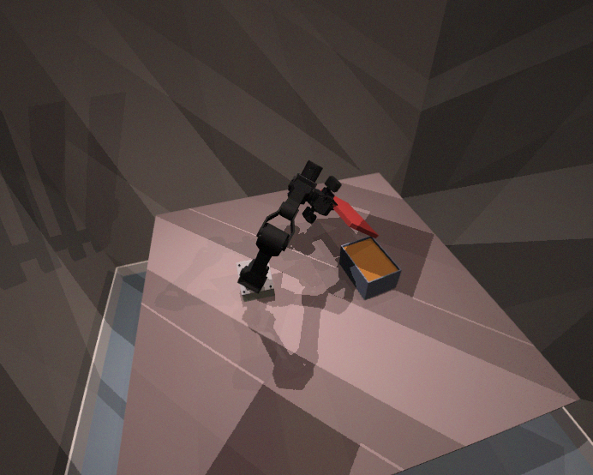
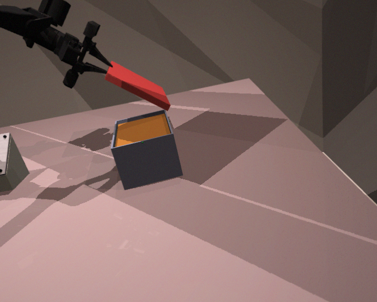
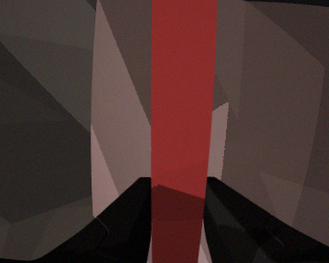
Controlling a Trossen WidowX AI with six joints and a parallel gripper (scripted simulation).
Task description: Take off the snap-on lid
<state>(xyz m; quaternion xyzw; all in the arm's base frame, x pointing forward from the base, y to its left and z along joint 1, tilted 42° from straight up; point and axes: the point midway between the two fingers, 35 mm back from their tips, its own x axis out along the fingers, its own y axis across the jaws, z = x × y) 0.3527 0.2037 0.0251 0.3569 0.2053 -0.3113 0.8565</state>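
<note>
My gripper tip is now 60 mm short of the red lid, 50 mm above it and 10 mm to the right of it. The rest, counted from my gripper tip: storage box 190 mm to the right, 180 mm below, 70 mm ahead.
</note>
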